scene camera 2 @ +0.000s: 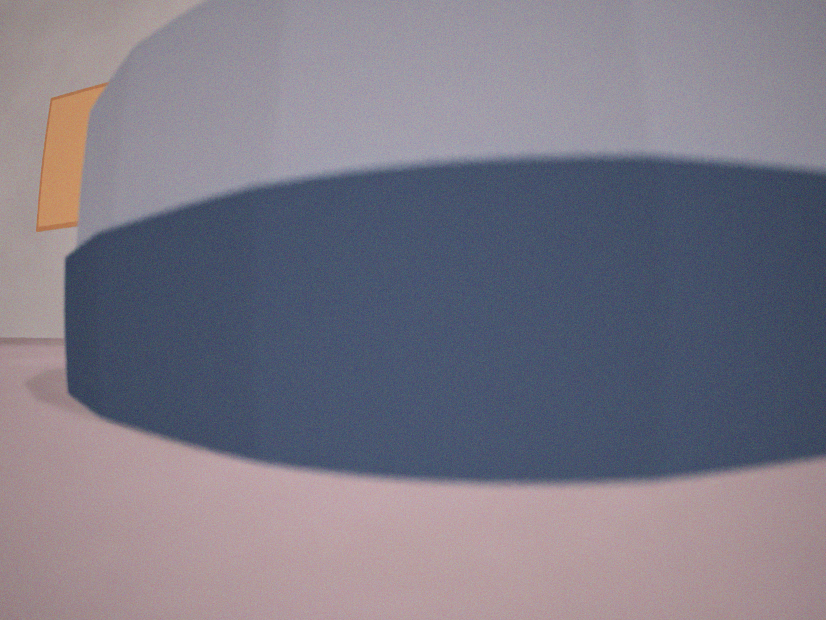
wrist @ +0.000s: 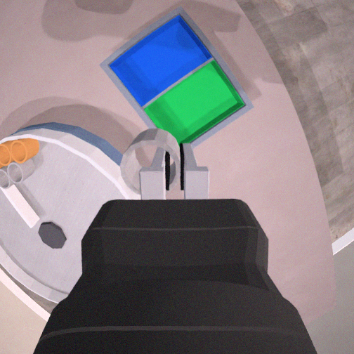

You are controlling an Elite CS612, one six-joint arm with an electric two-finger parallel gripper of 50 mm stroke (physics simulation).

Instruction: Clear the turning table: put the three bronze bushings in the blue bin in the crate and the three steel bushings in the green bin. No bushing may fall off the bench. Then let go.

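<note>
My gripper (wrist: 174, 157) is shut on the wall of a steel bushing (wrist: 131, 162), a grey ring held upright. In the wrist view it hangs between the turning table (wrist: 85, 200) and the crate (wrist: 248, 106), beside the green bin's near corner. The blue bin (wrist: 160, 60) is farther away than the green bin (wrist: 200, 95); no bushing shows in either. At the left edge, bronze bushings (wrist: 32, 147) and steel bushings stand on the turning table, partly cut off. In scene camera 2 the turning table's blue side (scene camera 2: 433, 320) fills much of the view; the gripper does not show there.
A white bar (wrist: 22, 207) and a dark hub (wrist: 52, 235) are on the turning table. The pinkish bench top (wrist: 270, 200) (scene camera 2: 413, 547) surrounds it, with a curved edge at the right in the wrist view and floor (wrist: 305, 75) beyond. An orange panel (scene camera 2: 63, 160) is at the wall.
</note>
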